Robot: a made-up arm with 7 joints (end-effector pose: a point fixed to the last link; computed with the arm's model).
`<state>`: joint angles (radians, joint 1 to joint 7).
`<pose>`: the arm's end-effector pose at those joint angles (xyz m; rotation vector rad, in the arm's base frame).
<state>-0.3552 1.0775 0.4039 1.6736 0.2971 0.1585 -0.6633</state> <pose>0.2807 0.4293 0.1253 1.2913 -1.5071 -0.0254</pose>
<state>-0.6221 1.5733 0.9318 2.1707 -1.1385 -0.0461 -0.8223</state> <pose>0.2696 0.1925 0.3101 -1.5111 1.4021 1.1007</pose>
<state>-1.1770 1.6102 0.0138 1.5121 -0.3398 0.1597 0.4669</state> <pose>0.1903 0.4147 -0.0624 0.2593 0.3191 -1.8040</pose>
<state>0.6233 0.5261 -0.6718 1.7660 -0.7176 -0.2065 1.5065</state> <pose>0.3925 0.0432 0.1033 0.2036 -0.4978 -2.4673</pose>
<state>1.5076 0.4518 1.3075 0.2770 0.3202 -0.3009 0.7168</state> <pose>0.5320 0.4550 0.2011 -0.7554 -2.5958 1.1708</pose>
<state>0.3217 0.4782 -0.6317 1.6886 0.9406 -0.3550 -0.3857</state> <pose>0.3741 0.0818 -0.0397 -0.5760 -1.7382 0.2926</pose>
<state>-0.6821 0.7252 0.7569 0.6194 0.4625 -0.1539 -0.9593</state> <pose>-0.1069 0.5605 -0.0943 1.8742 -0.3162 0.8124</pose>
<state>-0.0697 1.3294 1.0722 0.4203 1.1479 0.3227 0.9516</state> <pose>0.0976 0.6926 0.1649 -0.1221 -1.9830 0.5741</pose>
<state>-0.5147 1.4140 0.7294 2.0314 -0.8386 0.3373 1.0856</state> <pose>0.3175 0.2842 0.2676 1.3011 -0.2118 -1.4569</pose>
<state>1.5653 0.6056 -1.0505 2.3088 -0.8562 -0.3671 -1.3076</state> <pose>0.1812 0.0104 0.3154 0.1084 1.8912 -0.0012</pose>
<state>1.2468 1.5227 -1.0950 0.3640 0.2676 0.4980 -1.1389</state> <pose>0.1022 0.6415 0.2245 2.5179 -0.0036 0.5314</pose>
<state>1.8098 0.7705 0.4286 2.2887 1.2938 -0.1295 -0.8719</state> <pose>-0.0190 0.2776 0.4657 0.8960 2.1105 -0.4201</pose>
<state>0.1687 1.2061 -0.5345 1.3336 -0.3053 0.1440 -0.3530</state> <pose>0.3175 0.3974 0.0243 1.2909 -1.0070 -1.1497</pose>
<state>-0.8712 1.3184 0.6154 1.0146 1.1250 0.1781 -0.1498</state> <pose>0.1693 0.6179 0.0748 0.8046 -0.8604 0.3674</pose>
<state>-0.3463 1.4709 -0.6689 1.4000 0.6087 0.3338 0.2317</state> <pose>0.1671 0.4624 -0.0566 0.2471 -0.0601 -0.7631</pose>
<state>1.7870 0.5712 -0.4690 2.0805 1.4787 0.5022 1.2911</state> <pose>0.1788 0.0622 0.4784 1.1134 1.0943 2.6142</pose>
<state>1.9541 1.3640 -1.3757 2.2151 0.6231 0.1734 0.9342</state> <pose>0.2810 0.1608 0.3310 0.1736 -1.2499 -2.0508</pose>
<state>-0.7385 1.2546 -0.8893 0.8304 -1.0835 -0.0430 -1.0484</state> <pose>-0.0705 0.4888 -0.0909 0.3781 -0.6505 -2.4427</pose>
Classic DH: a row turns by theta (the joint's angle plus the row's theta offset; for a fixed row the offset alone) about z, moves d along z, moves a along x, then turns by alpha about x. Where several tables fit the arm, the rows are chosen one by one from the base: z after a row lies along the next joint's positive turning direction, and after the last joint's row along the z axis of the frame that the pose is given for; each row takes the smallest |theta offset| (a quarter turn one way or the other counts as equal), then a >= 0, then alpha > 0; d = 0 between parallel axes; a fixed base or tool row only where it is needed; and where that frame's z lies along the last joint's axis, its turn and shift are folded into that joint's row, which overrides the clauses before.
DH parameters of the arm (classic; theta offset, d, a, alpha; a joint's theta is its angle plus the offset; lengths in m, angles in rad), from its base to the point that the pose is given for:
base (fixed): 0 0.2126 0.029 1.5708
joint 1: 1.5708 -0.1053 0.0021 1.5708
joint 2: -1.5708 -0.0126 0.0285 -1.5708
joint 3: -1.5708 -0.2739 0.0091 1.5708
joint 4: 0 0.0387 -0.0196 -1.5708
joint 5: 0 -0.3138 0.0242 -1.5708
joint 6: -1.5708 0.0214 0.0144 1.5708
joint 7: 1.5708 0.0328 0.0227 1.5708
tool (fixed): -1.5708 -0.0187 0 0

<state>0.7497 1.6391 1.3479 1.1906 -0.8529 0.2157 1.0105</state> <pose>-0.1552 0.4883 0.5169 1.6875 -1.2200 0.4052</pose>
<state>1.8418 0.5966 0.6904 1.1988 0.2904 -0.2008 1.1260</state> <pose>0.1870 0.5124 0.5090 -0.4735 2.7916 0.4685</pose>
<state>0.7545 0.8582 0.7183 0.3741 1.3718 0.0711 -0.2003</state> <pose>0.3121 0.5760 -0.0051 -0.3056 -1.5213 2.0364</pose>
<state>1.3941 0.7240 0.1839 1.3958 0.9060 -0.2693 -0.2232</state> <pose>0.3216 0.4173 0.4648 0.2238 2.9438 -0.7746</pose>
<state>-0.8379 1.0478 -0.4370 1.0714 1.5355 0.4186 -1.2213</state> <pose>-0.0855 0.4606 -0.1213 1.2897 0.5161 0.2840</pose>
